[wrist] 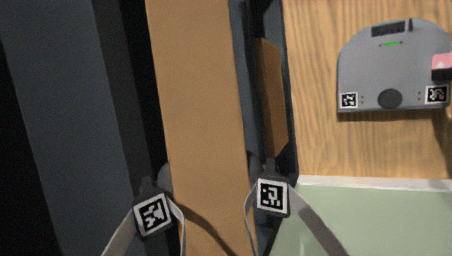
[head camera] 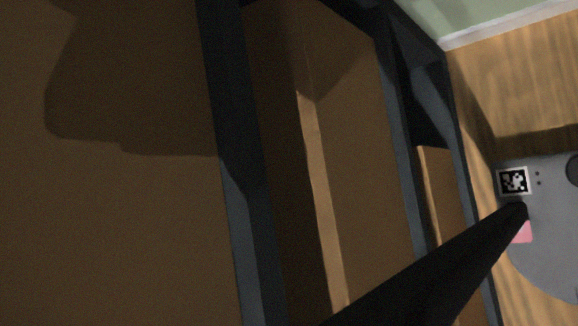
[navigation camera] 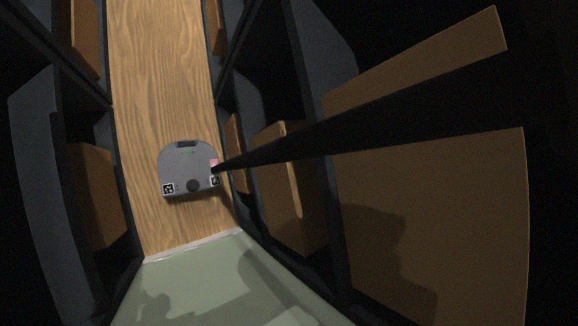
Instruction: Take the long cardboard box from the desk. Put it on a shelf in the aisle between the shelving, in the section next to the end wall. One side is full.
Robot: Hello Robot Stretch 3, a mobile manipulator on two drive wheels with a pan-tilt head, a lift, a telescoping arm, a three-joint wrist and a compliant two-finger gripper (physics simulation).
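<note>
The long cardboard box runs from top to bottom through the wrist view, level with the blue-grey shelving and in the section beside the end wall. My gripper is shut on it, one fingertip against each long side. Whether the box rests on a shelf board is hidden. The box and gripper do not show in the head and navigation views. Those views show the full side, with large cardboard boxes on its shelves.
My base stands in the narrow aisle near the end wall. The black mast crosses two views. A lower box stands on the long box's side.
</note>
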